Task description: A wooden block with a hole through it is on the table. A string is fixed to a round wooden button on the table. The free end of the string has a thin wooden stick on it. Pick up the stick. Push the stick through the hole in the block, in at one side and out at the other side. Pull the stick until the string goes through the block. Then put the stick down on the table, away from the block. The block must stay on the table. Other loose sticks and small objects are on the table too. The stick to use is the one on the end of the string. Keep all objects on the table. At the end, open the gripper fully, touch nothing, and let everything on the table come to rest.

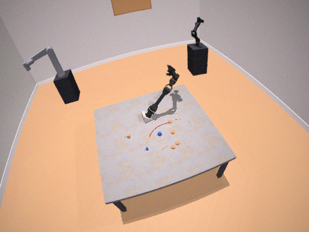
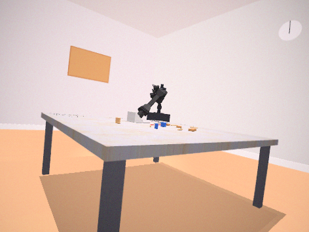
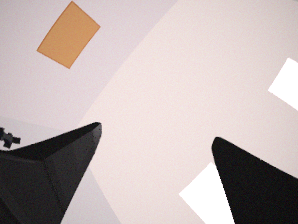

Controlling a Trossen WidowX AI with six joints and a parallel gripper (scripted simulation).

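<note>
The blue block lies 72 cm ahead of my gripper tip, 37 cm below it and 32 cm to the right of it. Round my gripper tip: round wooden button 58 cm ahead, 38 cm below, 17 cm to the right; wooden block 65 cm to the right, 65 cm ahead, 37 cm below; short stick 56 cm ahead, 38 cm below, 10 cm to the right.
</note>
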